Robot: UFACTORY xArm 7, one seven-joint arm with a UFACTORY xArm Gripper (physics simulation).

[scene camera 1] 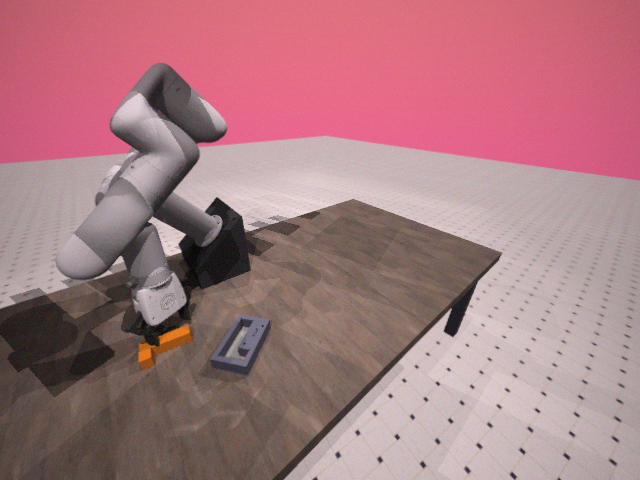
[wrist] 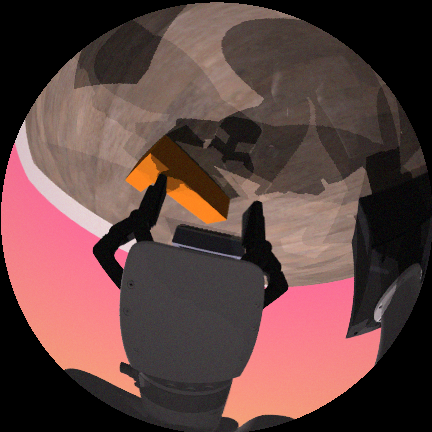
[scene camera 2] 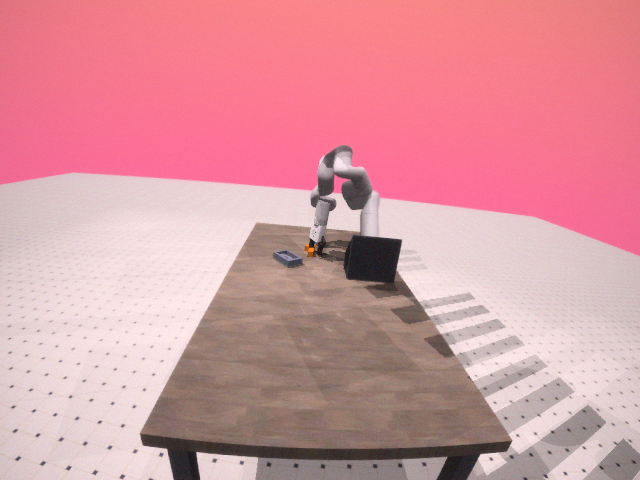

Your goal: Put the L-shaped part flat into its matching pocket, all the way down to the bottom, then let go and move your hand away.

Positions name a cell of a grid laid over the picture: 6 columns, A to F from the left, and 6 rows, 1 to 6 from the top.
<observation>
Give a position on a blue-grey pocket block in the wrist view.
At C4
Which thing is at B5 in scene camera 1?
My gripper.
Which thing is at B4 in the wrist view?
My gripper.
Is my gripper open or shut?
Open.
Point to an orange L-shaped part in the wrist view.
C3
</observation>
